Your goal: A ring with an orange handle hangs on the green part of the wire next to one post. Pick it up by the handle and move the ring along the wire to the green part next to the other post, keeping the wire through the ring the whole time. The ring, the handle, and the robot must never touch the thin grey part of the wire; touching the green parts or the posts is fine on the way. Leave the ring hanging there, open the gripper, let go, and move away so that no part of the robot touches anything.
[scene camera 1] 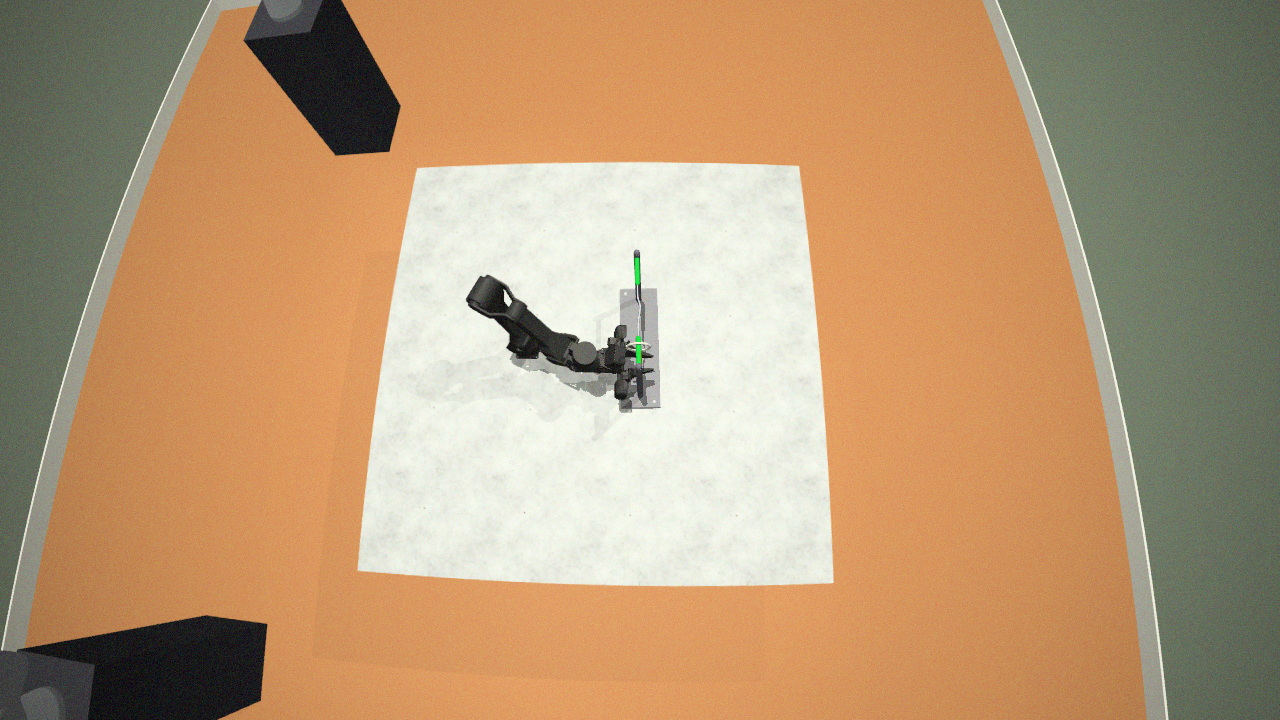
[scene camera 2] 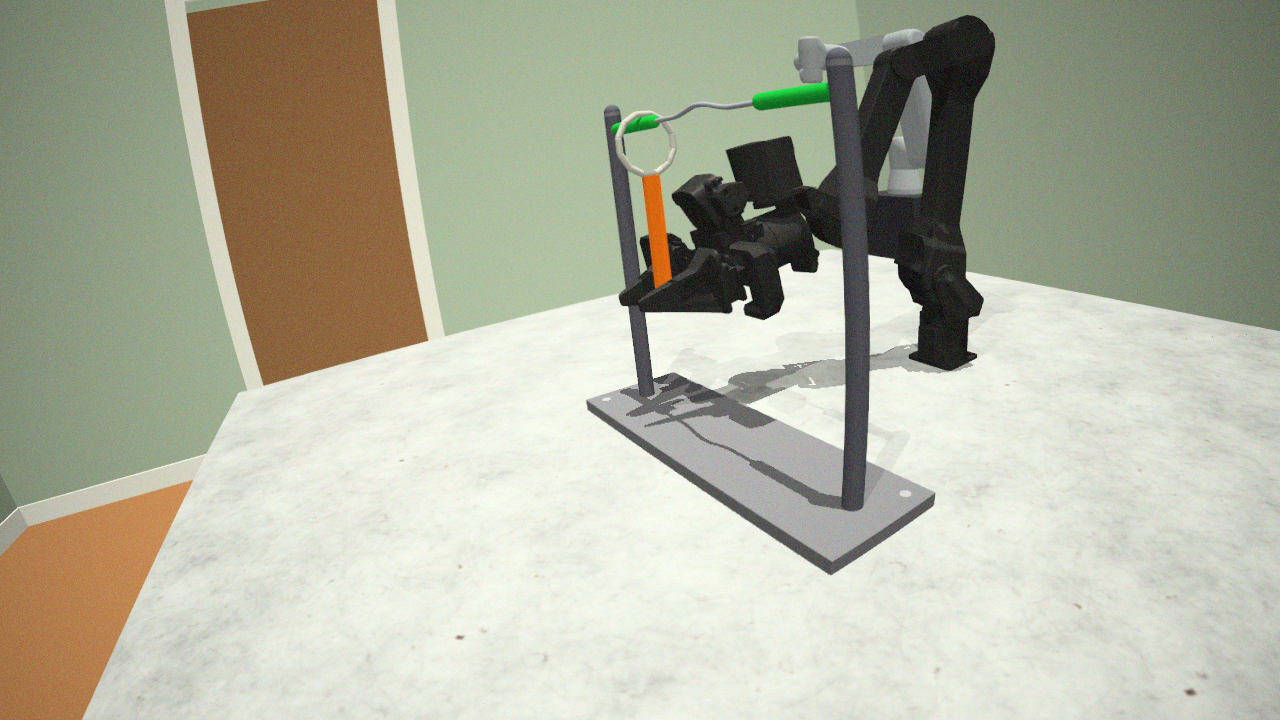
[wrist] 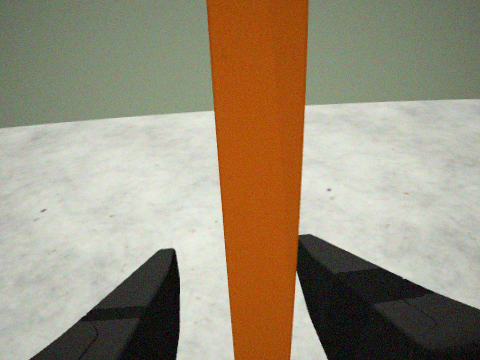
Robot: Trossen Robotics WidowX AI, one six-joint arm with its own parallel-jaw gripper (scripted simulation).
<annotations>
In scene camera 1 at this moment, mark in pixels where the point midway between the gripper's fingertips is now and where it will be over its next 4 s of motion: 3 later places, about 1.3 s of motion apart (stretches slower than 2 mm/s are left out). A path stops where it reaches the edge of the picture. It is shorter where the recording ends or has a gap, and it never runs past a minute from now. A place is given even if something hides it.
My gripper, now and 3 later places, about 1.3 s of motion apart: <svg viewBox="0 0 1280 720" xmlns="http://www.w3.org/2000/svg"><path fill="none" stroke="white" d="M653 363L653 356L653 339L655 327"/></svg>
</annotations>
